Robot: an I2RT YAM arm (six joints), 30 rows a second.
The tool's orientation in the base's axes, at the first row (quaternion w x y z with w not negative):
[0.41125, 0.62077, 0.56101, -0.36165]
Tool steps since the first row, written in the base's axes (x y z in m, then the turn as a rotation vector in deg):
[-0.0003, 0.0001, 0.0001, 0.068, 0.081, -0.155]
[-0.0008, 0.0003, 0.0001, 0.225, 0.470, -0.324]
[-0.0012, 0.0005, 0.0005, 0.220, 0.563, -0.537]
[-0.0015, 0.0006, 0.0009, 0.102, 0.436, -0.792]
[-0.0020, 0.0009, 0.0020, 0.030, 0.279, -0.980]
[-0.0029, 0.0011, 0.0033, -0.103, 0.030, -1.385]
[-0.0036, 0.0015, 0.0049, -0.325, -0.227, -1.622]
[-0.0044, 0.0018, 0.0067, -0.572, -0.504, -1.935]
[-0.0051, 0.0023, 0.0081, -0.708, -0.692, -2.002]
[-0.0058, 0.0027, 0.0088, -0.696, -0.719, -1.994]
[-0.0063, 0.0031, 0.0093, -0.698, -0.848, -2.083]
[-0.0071, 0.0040, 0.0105, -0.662, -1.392, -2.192]
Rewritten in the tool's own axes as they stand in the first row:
[-0.0001, -0.0003, -0.0001, 0.181, 0.049, -0.011]
[-0.0001, -0.0008, -0.0003, 0.507, 0.175, -0.298]
[-0.0004, -0.0012, -0.0007, 0.738, 0.144, -0.298]
[-0.0007, -0.0014, -0.0009, 0.906, 0.004, -0.081]
[-0.0017, -0.0018, -0.0016, 1.007, -0.082, 0.137]
[-0.0029, -0.0026, -0.0024, 1.262, -0.249, 0.525]
[-0.0043, -0.0031, -0.0034, 1.351, -0.486, 0.853]
[-0.0059, -0.0037, -0.0044, 1.498, -0.755, 1.229]
[-0.0070, -0.0043, -0.0054, 1.469, -0.891, 1.426]
[-0.0076, -0.0049, -0.0061, 1.453, -0.878, 1.448]
[-0.0079, -0.0054, -0.0066, 1.482, -0.885, 1.602]
[-0.0087, -0.0061, -0.0080, 1.368, -0.843, 2.145]

